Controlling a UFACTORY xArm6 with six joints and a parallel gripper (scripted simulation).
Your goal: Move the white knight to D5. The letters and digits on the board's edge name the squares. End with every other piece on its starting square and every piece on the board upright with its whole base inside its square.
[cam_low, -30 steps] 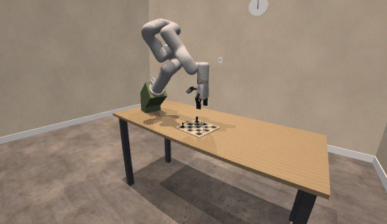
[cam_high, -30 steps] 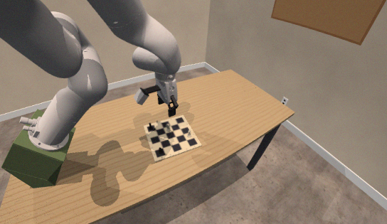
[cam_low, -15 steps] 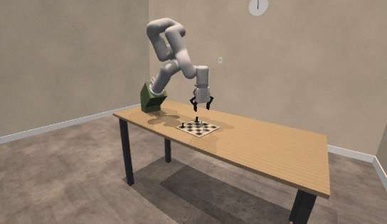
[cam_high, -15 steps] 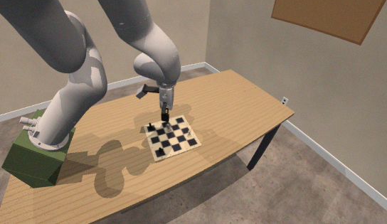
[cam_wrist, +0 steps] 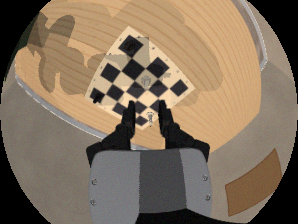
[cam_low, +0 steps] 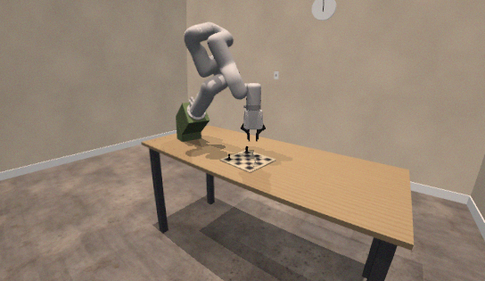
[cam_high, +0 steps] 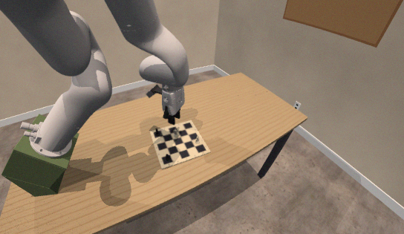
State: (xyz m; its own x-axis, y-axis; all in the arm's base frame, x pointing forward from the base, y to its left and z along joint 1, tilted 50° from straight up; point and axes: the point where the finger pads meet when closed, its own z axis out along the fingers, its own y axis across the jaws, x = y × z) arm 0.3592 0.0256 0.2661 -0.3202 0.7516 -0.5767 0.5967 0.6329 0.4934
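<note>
The chessboard lies 12 cm below my hand, 3 cm to the right of it and 1 cm behind it. Round my hand: black chess piece: 10 cm below, 6 cm to the left, 6 cm behind; pale piece: 10 cm below, 9 cm to the right, 6 cm ahead.
</note>
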